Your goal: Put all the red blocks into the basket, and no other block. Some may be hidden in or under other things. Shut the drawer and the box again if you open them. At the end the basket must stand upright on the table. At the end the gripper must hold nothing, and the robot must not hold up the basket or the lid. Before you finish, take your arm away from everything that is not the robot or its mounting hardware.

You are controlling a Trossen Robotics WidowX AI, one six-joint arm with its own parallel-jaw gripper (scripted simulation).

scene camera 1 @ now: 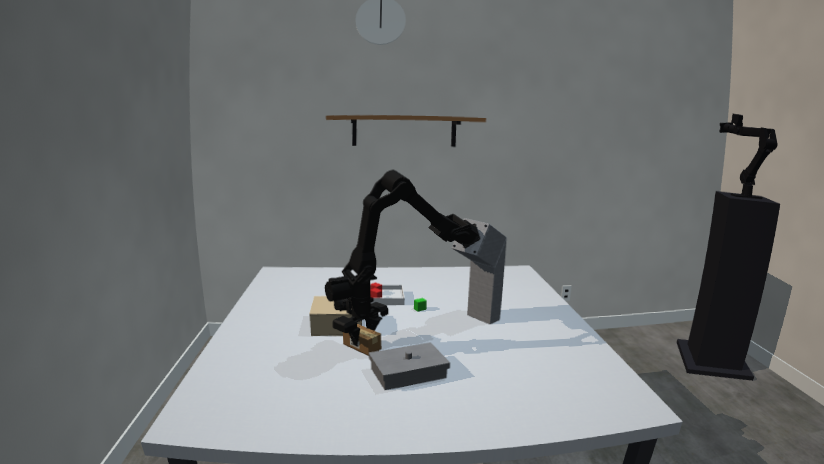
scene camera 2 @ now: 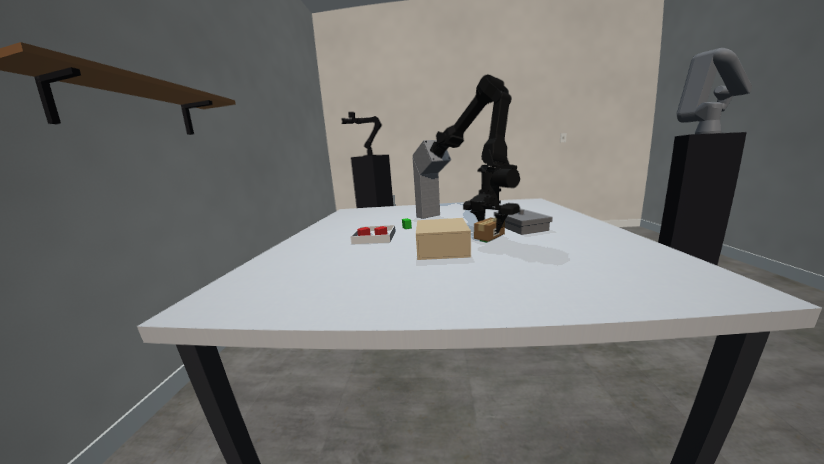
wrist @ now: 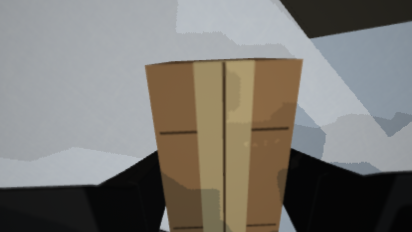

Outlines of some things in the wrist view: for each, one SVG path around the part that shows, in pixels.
My gripper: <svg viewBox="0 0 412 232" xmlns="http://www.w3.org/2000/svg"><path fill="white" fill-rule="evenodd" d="M158 151L156 150L128 169L98 185L0 188L0 232L159 232L166 203ZM291 148L283 206L296 232L412 232L412 171L361 175Z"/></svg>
A cardboard box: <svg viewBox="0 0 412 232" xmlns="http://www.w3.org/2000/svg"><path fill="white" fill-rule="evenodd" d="M303 59L241 58L170 61L145 65L170 232L279 232Z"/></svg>
